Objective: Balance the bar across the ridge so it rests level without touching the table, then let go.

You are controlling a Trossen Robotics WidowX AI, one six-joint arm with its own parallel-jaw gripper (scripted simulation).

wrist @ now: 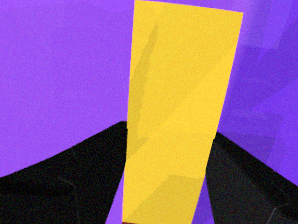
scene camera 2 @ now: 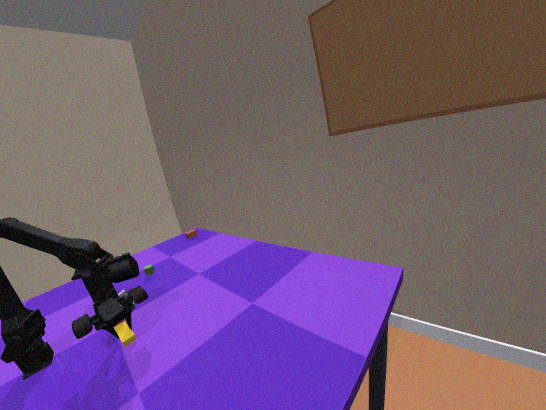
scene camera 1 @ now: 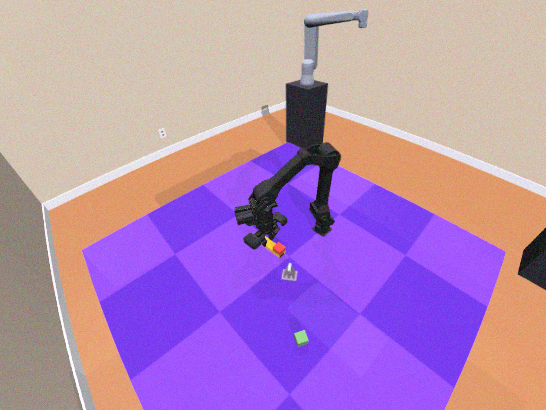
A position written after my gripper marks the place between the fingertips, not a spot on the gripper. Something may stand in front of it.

I see my gripper (scene camera 2: 124,333) and a yellow bar (wrist: 181,64).
My gripper is seen too in the wrist view (wrist: 168,135) and in scene camera 1 (scene camera 1: 267,243).
